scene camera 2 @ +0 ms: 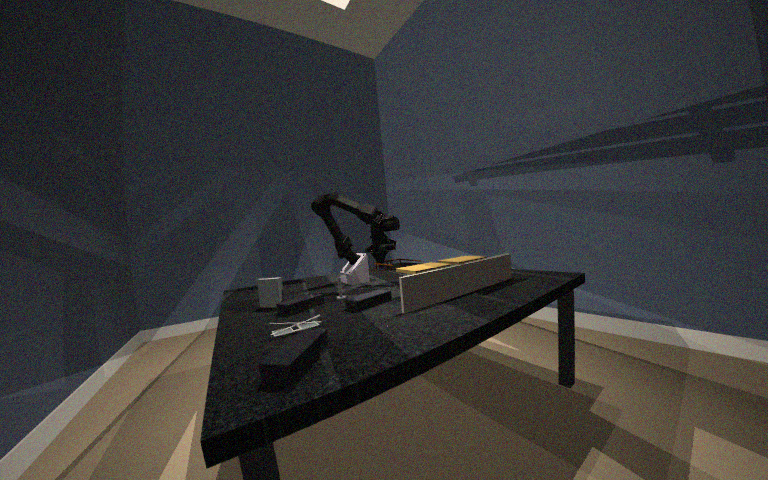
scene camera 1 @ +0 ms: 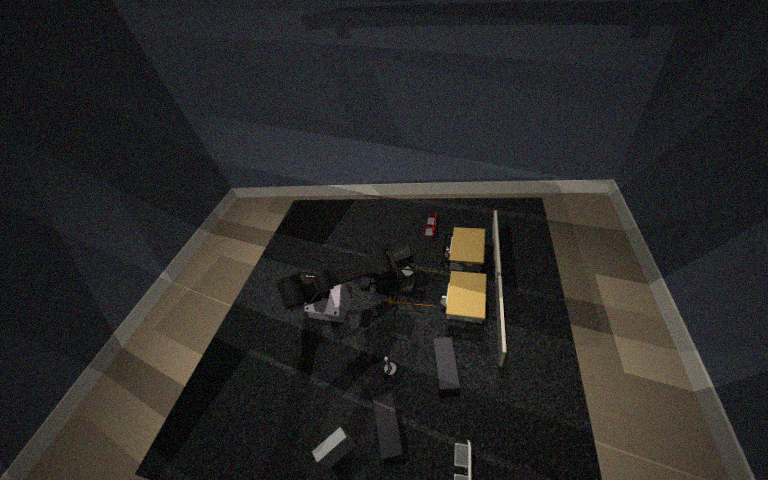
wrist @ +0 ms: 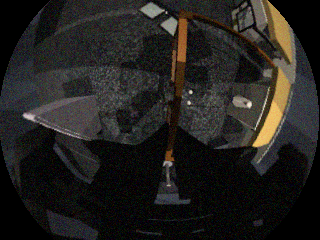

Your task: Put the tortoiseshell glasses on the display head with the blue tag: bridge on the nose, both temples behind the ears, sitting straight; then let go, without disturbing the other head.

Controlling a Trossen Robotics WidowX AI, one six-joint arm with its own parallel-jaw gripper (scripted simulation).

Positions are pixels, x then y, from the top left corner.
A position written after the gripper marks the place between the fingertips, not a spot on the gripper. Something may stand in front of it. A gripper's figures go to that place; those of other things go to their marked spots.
Scene:
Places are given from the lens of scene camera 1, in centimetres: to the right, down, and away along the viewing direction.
gripper (scene camera 1: pixel 392 297): 3, 20, 106
dark case (scene camera 1: pixel 448 381): 19, 42, 90
display head (scene camera 1: pixel 467 244): 32, 2, 115
The marked spots on the display head and the dark case are 49 cm apart.

